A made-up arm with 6 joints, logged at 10 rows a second.
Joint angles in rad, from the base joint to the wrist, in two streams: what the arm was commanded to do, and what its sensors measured. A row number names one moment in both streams.
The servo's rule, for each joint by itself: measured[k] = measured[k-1] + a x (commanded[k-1-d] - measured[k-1]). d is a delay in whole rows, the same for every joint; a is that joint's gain. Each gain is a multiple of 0.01, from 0.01 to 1. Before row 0 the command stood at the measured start. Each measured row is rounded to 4 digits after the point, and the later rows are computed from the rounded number. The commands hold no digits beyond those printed.
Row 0, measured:
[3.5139, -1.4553, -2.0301, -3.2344, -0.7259, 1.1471]
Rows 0 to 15, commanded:
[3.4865, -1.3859, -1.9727, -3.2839, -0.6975, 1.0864]
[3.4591, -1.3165, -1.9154, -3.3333, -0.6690, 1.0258]
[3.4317, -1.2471, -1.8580, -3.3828, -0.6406, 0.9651]
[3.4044, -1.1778, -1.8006, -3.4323, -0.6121, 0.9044]
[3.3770, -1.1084, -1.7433, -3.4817, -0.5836, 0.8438]
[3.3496, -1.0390, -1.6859, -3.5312, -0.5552, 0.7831]
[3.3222, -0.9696, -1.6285, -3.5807, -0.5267, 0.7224]
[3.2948, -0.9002, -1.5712, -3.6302, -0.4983, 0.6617]
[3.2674, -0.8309, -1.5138, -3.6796, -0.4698, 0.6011]
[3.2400, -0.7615, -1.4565, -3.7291, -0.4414, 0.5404]
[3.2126, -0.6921, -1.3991, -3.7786, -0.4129, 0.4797]
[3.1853, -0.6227, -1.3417, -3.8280, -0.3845, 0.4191]
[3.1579, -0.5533, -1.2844, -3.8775, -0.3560, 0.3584]
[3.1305, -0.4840, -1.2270, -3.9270, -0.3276, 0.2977]
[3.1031, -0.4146, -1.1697, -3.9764, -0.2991, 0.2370]
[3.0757, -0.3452, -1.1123, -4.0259, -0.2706, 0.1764]
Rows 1 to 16, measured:
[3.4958, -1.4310, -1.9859, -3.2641, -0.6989, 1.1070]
[3.4716, -1.3909, -1.9316, -3.3056, -0.6705, 1.0534]
[3.4453, -1.3406, -1.8749, -3.3519, -0.6421, 0.9951]
[3.4183, -1.2836, -1.8177, -3.4001, -0.6136, 0.9352]
[3.3910, -1.2223, -1.7604, -3.4491, -0.5851, 0.8749]
[3.3637, -1.1581, -1.7030, -3.4984, -0.5567, 0.8143]
[3.3363, -1.0921, -1.6456, -3.5478, -0.5282, 0.7536]
[3.3089, -1.0249, -1.5883, -3.5972, -0.4998, 0.6929]
[3.2815, -0.9570, -1.5309, -3.6466, -0.4713, 0.6323]
[3.2541, -0.8886, -1.4736, -3.6961, -0.4429, 0.5716]
[3.2267, -0.8198, -1.4162, -3.7456, -0.4144, 0.5109]
[3.1994, -0.7508, -1.3588, -3.7950, -0.3860, 0.4503]
[3.1720, -0.6817, -1.3015, -3.8445, -0.3575, 0.3896]
[3.1446, -0.6125, -1.2441, -3.8940, -0.3291, 0.3289]
[3.1172, -0.5432, -1.1868, -3.9434, -0.3006, 0.2682]
[3.0898, -0.4739, -1.1294, -3.9929, -0.2721, 0.2076]
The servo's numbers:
d 0
a 0.66 0.35 0.77 0.60 0.95 0.66

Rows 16 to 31, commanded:
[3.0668, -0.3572, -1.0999, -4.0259, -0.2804, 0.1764]
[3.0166, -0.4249, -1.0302, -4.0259, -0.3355, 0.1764]
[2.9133, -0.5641, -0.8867, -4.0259, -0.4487, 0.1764]
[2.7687, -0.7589, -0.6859, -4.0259, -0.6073, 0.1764]
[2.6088, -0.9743, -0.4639, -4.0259, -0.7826, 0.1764]
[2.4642, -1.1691, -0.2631, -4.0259, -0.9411, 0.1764]
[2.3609, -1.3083, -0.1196, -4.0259, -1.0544, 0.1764]
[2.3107, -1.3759, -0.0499, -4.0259, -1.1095, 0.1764]
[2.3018, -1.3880, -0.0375, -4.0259, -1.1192, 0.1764]
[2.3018, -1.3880, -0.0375, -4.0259, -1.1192, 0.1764]
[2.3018, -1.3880, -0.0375, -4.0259, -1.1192, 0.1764]
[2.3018, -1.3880, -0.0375, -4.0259, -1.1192, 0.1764]
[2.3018, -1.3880, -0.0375, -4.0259, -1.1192, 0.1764]
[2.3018, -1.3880, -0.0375, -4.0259, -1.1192, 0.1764]
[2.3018, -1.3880, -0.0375, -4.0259, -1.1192, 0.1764]
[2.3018, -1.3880, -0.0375, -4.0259, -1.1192, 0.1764]
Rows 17 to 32, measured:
[3.0746, -0.4331, -1.1067, -4.0127, -0.2800, 0.1870]
[3.0363, -0.4302, -1.0478, -4.0206, -0.3327, 0.1800]
[2.9551, -0.4771, -0.9238, -4.0238, -0.4429, 0.1776]
[2.8321, -0.5757, -0.7406, -4.0251, -0.5991, 0.1768]
[2.6847, -0.7152, -0.5275, -4.0256, -0.7734, 0.1765]
[2.5392, -0.8741, -0.3239, -4.0258, -0.9327, 0.1764]
[2.4215, -1.0261, -0.1666, -4.0259, -1.0483, 0.1764]
[2.3484, -1.1485, -0.0767, -4.0259, -1.1064, 0.1764]
[2.3176, -1.2323, -0.0465, -4.0259, -1.1186, 0.1764]
[2.3072, -1.2868, -0.0396, -4.0259, -1.1192, 0.1764]
[2.3036, -1.3222, -0.0380, -4.0259, -1.1192, 0.1764]
[2.3024, -1.3452, -0.0376, -4.0259, -1.1192, 0.1764]
[2.3020, -1.3602, -0.0375, -4.0259, -1.1192, 0.1764]
[2.3019, -1.3699, -0.0375, -4.0259, -1.1192, 0.1764]
[2.3018, -1.3762, -0.0375, -4.0259, -1.1192, 0.1764]
[2.3018, -1.3803, -0.0375, -4.0259, -1.1192, 0.1764]

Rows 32 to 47, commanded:
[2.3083, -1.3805, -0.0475, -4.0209, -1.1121, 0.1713]
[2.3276, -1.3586, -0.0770, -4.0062, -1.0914, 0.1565]
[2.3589, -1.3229, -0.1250, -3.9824, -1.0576, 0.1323]
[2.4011, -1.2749, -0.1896, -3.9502, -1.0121, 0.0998]
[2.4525, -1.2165, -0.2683, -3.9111, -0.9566, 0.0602]
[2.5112, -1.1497, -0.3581, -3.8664, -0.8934, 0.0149]
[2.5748, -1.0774, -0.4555, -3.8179, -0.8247, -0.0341]
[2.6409, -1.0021, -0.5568, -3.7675, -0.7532, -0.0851]
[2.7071, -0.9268, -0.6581, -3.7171, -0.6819, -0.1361]
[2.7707, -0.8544, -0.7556, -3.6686, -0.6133, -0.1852]
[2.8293, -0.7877, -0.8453, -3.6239, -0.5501, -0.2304]
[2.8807, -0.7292, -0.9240, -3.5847, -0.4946, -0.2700]
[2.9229, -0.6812, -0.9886, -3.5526, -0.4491, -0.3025]
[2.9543, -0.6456, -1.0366, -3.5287, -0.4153, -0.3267]
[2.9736, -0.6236, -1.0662, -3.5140, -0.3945, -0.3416]
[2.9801, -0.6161, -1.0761, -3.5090, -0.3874, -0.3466]
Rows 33 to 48, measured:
[2.3061, -1.3804, -0.0452, -4.0229, -1.1125, 0.1730]
[2.3203, -1.3728, -0.0697, -4.0129, -1.0925, 0.1621]
[2.3458, -1.3553, -0.1123, -3.9946, -1.0593, 0.1424]
[2.3823, -1.3272, -0.1718, -3.9680, -1.0145, 0.1143]
[2.4286, -1.2885, -0.2461, -3.9339, -0.9595, 0.0786]
[2.4831, -1.2399, -0.3323, -3.8934, -0.8967, 0.0366]
[2.5436, -1.1830, -0.4272, -3.8481, -0.8283, -0.0101]
[2.6078, -1.1197, -0.5270, -3.7997, -0.7570, -0.0596]
[2.6733, -1.0522, -0.6279, -3.7501, -0.6857, -0.1101]
[2.7376, -0.9830, -0.7262, -3.7012, -0.6169, -0.1597]
[2.7981, -0.9146, -0.8179, -3.6548, -0.5534, -0.2064]
[2.8526, -0.8497, -0.8996, -3.6127, -0.4975, -0.2484]
[2.8990, -0.7907, -0.9681, -3.5766, -0.4515, -0.2841]
[2.9355, -0.7399, -1.0208, -3.5479, -0.4171, -0.3122]
[2.9606, -0.6992, -1.0558, -3.5276, -0.3956, -0.3316]
[2.9735, -0.6701, -1.0714, -3.5164, -0.3878, -0.3415]

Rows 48 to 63, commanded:
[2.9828, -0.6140, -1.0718, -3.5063, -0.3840, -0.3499]
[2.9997, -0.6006, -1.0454, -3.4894, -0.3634, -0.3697]
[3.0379, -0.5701, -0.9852, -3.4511, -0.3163, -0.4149]
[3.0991, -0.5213, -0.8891, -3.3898, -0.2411, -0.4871]
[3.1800, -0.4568, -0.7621, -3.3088, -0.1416, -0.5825]
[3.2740, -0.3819, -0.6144, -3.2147, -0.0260, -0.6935]
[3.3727, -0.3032, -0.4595, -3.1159, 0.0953, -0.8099]
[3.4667, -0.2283, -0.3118, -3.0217, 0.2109, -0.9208]
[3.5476, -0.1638, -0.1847, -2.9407, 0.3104, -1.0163]
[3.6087, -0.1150, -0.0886, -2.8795, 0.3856, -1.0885]
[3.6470, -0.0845, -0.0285, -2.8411, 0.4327, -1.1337]
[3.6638, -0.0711, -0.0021, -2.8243, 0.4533, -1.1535]
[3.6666, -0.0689, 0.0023, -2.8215, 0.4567, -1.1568]
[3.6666, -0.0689, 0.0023, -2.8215, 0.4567, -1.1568]
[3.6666, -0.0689, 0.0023, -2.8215, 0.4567, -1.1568]
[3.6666, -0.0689, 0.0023, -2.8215, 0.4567, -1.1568]
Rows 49 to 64, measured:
[2.9796, -0.6505, -1.0717, -3.5103, -0.3842, -0.3470]
[2.9929, -0.6330, -1.0514, -3.4978, -0.3644, -0.3620]
[3.0226, -0.6110, -1.0004, -3.4698, -0.3187, -0.3969]
[3.0731, -0.5796, -0.9147, -3.4218, -0.2450, -0.4564]
[3.1437, -0.5366, -0.7972, -3.3540, -0.1468, -0.5396]
[3.2297, -0.4825, -0.6564, -3.2704, -0.0320, -0.6412]
[3.3241, -0.4197, -0.5048, -3.1777, 0.0889, -0.7525]
[3.4182, -0.3527, -0.3562, -3.0841, 0.2048, -0.8636]
[3.5036, -0.2866, -0.2241, -2.9981, 0.3051, -0.9644]
[3.5730, -0.2265, -0.1198, -2.9269, 0.3816, -1.0463]
[3.6218, -0.1768, -0.0495, -2.8754, 0.4301, -1.1040]
[3.6495, -0.1398, -0.0130, -2.8447, 0.4521, -1.1367]
[3.6608, -0.1150, -0.0012, -2.8308, 0.4565, -1.1500]
[3.6646, -0.0989, 0.0015, -2.8252, 0.4567, -1.1545]
[3.6659, -0.0884, 0.0021, -2.8230, 0.4567, -1.1560]
[3.6664, -0.0816, 0.0023, -2.8221, 0.4567, -1.1565]

